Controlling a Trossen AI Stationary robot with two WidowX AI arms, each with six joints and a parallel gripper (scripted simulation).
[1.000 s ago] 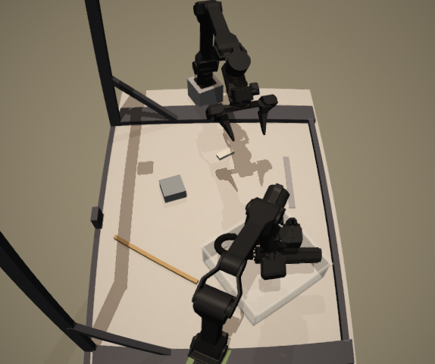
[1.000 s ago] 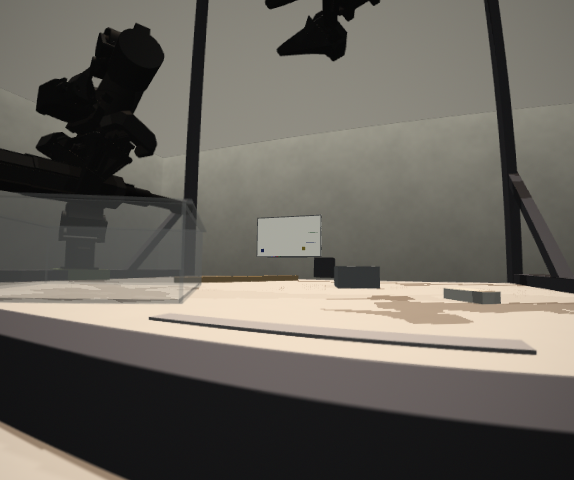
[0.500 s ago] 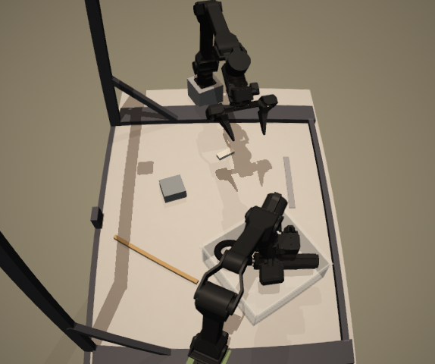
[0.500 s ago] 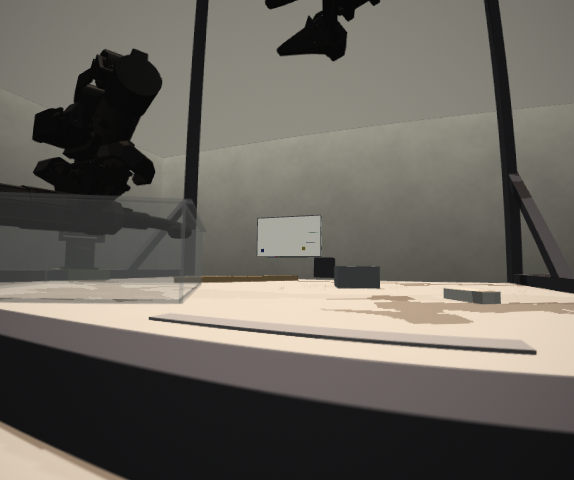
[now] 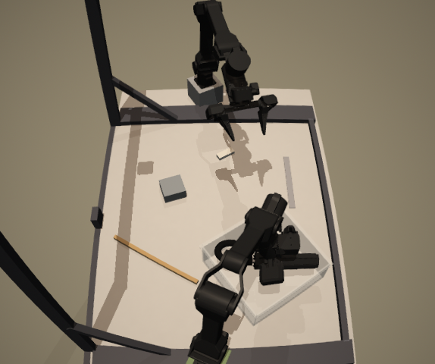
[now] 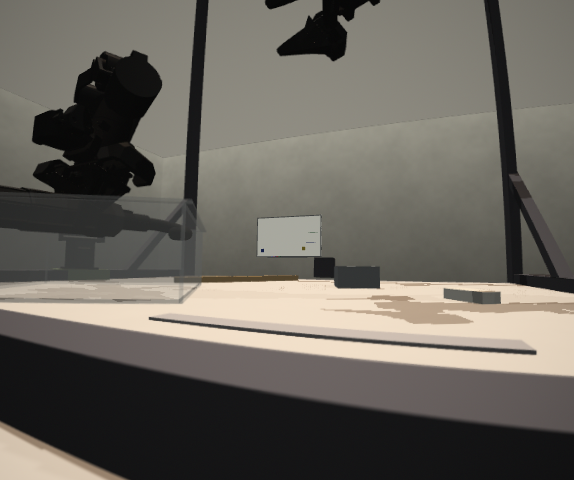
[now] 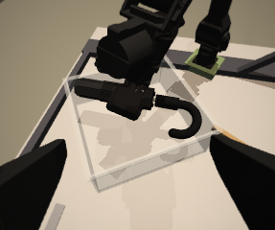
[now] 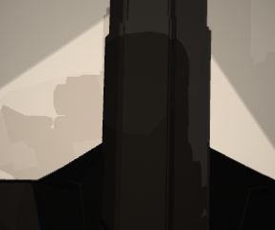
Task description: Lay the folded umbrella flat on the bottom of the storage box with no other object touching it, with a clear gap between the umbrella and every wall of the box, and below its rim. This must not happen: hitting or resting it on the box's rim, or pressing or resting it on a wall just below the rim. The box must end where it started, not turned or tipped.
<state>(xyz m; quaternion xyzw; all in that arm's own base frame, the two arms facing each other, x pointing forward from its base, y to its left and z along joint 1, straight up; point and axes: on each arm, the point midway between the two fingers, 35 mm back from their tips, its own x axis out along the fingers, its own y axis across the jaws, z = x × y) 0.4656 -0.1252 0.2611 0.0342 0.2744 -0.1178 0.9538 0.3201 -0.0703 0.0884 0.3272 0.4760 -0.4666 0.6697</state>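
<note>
The clear storage box lies 60 mm below my right hand, 20 mm to the left of it and 20 mm behind it. Also, from my right hand: grey strip 340 mm to the left, 110 mm below, 90 mm ahead; wooden stick 340 mm behind, 100 mm below, 60 mm to the left; black umbrella 20 mm to the left, 20 mm below, 10 mm behind.
</note>
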